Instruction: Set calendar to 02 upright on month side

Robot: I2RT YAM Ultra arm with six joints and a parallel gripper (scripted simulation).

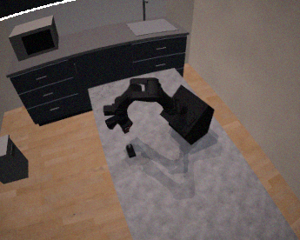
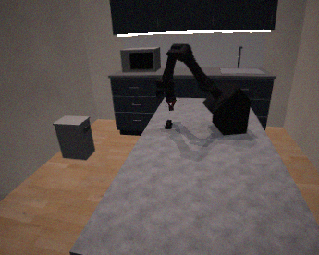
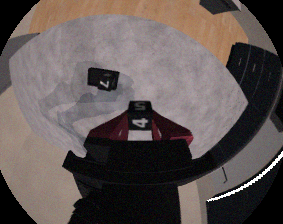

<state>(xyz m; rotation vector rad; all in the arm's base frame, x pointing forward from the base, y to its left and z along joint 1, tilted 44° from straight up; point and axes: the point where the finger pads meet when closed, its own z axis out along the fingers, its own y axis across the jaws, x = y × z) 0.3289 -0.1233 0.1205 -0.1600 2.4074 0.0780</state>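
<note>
My gripper is now 10 mm short of the dark tray, 100 mm to the right of it and 110 mm above it. From my hand the other things lie so: dark calendar cube (right at my hand).
</note>
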